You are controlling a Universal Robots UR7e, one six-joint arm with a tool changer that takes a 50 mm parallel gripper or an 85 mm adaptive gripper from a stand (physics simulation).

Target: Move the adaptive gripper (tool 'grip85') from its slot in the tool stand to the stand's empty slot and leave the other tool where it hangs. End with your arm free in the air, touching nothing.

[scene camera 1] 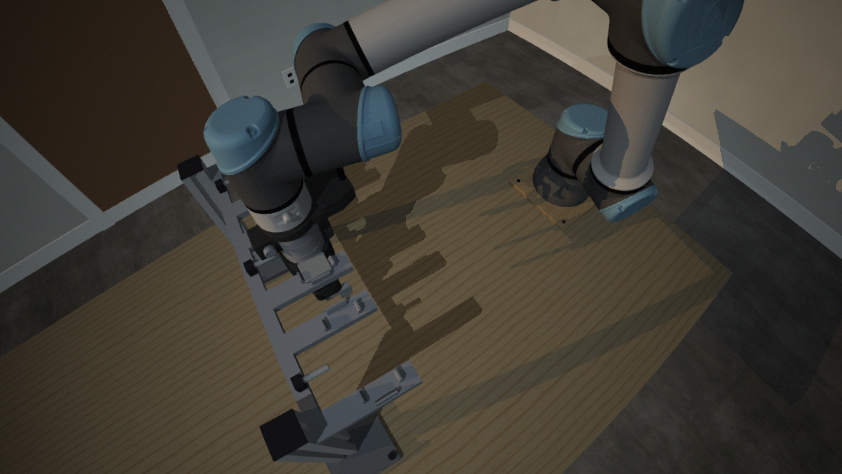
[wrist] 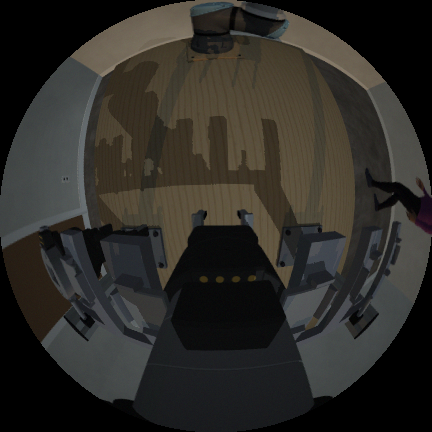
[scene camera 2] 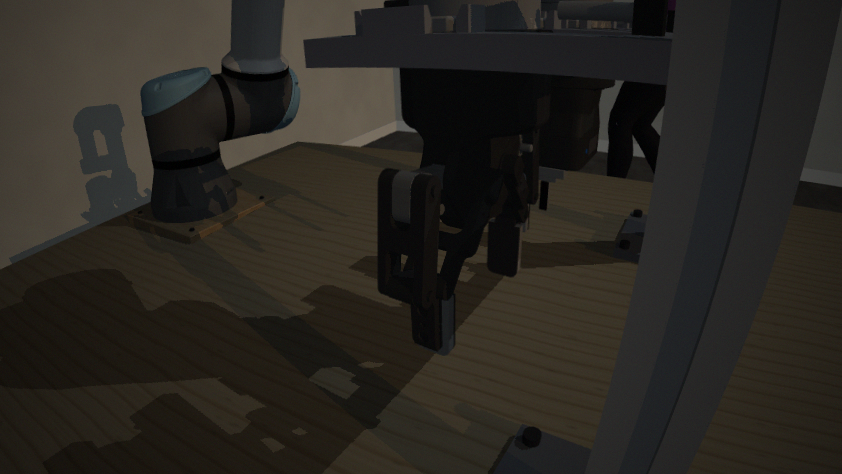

Labels:
parallel gripper: scene camera 1 314, 264; wrist 215, 253; scene camera 2 569, 139
adaptive gripper: wrist 62, 275; scene camera 2 480, 129

